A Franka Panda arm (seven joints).
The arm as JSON. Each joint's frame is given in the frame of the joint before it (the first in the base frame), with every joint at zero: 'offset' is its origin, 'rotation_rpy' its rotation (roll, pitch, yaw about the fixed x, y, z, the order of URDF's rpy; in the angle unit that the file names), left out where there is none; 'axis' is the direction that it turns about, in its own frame. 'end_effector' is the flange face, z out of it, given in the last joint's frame.
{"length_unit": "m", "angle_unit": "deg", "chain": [
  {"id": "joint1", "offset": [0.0, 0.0, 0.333], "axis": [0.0, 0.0, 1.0]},
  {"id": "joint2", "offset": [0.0, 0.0, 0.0], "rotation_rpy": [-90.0, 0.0, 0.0], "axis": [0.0, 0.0, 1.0]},
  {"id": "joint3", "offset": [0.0, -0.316, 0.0], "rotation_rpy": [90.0, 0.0, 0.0], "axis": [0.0, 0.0, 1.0]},
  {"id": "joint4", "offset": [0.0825, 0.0, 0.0], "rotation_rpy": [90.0, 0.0, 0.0], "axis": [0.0, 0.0, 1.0]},
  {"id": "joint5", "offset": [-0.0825, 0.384, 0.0], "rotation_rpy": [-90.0, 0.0, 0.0], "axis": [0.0, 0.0, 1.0]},
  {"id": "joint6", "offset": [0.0, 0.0, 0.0], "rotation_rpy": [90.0, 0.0, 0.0], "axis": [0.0, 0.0, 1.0]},
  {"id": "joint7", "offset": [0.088, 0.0, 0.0], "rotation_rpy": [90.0, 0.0, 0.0], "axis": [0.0, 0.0, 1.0]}
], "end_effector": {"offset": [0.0, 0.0, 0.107]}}
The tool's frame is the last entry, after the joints.
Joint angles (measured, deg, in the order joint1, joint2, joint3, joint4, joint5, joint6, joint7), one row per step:
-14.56 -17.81 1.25 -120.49 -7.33 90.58 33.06
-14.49 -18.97 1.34 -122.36 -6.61 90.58 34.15
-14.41 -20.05 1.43 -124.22 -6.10 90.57 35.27
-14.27 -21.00 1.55 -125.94 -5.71 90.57 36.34
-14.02 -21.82 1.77 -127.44 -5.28 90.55 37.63
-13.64 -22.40 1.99 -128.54 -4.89 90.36 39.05
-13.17 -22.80 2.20 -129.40 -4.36 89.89 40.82
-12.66 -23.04 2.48 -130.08 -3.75 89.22 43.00
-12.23 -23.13 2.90 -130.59 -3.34 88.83 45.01
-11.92 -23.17 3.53 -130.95 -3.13 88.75 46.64
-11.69 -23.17 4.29 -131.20 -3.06 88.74 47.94
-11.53 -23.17 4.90 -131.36 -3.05 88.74 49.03
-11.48 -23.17 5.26 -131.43 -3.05 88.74 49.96
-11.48 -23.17 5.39 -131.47 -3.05 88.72 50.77
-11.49 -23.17 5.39 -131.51 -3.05 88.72 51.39
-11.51 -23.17 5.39 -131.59 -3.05 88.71 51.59
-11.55 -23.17 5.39 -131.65 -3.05 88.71 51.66
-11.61 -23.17 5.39 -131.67 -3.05 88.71 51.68
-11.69 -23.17 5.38 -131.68 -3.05 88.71 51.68
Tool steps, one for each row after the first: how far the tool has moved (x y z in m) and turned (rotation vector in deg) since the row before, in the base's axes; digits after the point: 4 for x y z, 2 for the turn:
-0.0074 0.0044 -0.0062 0.53 0.46 -1.08
-0.0073 0.0040 -0.0068 0.33 0.60 -1.06
-0.0065 0.0042 -0.0067 0.20 0.62 -0.89
-0.0053 0.0055 -0.0060 0.11 0.55 -0.92
-0.0038 0.0060 -0.0048 0.01 0.58 -0.92
-0.0033 0.0065 -0.0044 0.06 0.76 -1.23
-0.0027 0.0073 -0.0043 -0.02 0.94 -1.55
-0.0013 0.0071 -0.0037 -0.29 0.72 -1.25
-0.0001 0.0072 -0.0027 -0.52 0.37 -0.73
0.0003 0.0072 -0.0021 -0.63 0.27 -0.32
0.0003 0.0055 -0.0013 -0.58 0.16 -0.31
0.0002 0.0029 -0.0006 -0.45 0.06 -0.49
0.0000 0.0009 -0.0004 -0.32 0.03 -0.64
-0.0001 -0.0001 -0.0003 -0.21 0.01 -0.59
-0.0003 -0.0001 -0.0006 -0.06 0.08 -0.21
-0.0002 -0.0003 -0.0005 -0.02 0.06 -0.11
-0.0001 -0.0004 -0.0002 0.00 0.02 -0.08
-0.0001 -0.0006 -0.0001 0.01 0.01 -0.09

